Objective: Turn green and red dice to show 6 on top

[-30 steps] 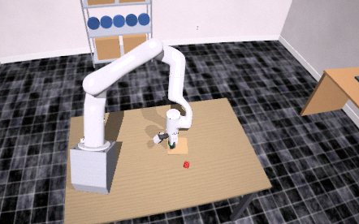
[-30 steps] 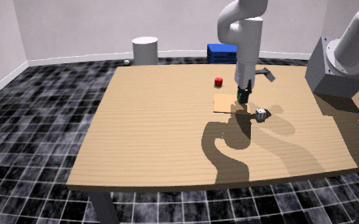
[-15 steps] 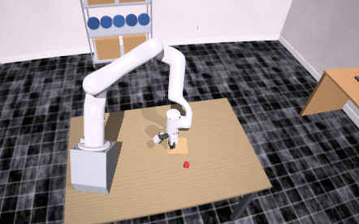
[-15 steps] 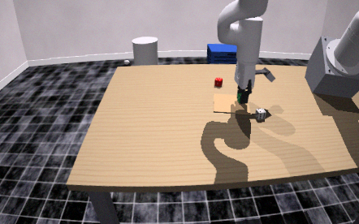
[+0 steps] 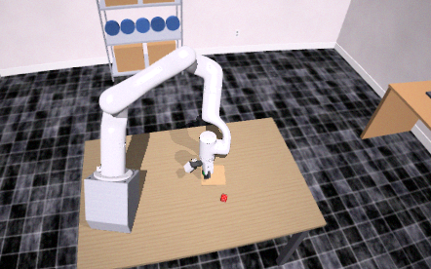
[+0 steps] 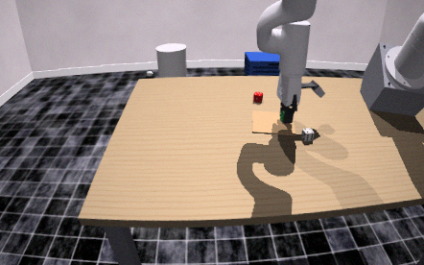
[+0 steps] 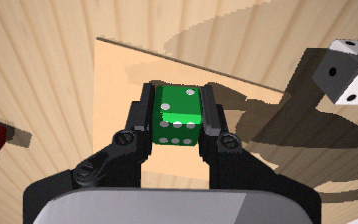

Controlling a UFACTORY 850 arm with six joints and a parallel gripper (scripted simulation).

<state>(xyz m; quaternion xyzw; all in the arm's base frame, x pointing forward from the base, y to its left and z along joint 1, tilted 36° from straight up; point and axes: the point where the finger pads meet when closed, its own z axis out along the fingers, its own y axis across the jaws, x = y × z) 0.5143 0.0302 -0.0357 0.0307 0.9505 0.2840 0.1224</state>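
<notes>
The green die is 1 cm below my hand. From my hand the other things lie so: red die: 17 cm to the right, 5 cm ahead, 1 cm below; then tan mat: 4 cm ahead, 3 cm below; then white die: 11 cm to the left, 4 cm behind, 1 cm below.
</notes>
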